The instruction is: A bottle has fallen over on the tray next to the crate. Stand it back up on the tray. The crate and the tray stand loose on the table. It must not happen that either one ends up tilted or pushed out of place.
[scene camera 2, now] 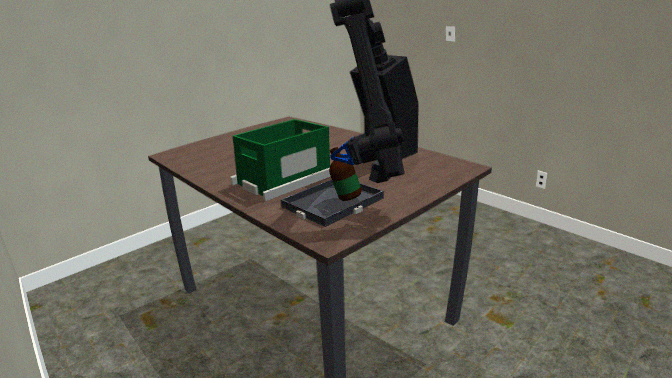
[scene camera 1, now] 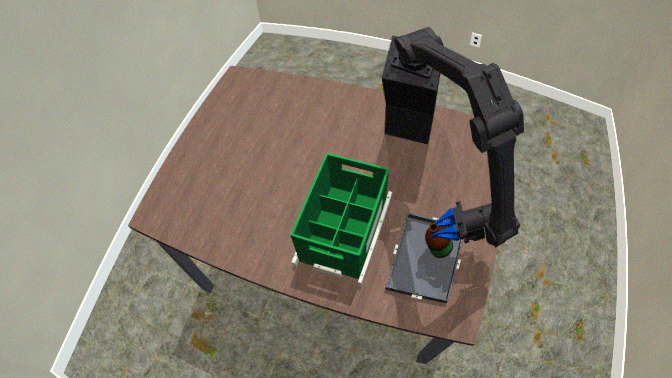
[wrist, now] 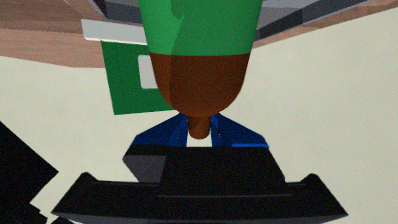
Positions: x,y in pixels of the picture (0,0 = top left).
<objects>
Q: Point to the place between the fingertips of the gripper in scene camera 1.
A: At 430,231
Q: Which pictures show the green crate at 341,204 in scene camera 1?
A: Scene camera 2, scene camera 1 and the wrist view: all of them.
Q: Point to a green crate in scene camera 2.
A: At 288,154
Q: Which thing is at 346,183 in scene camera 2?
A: A bottle.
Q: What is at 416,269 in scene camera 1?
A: A tray.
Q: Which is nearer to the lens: the bottle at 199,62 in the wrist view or the green crate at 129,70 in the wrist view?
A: The bottle.
</objects>
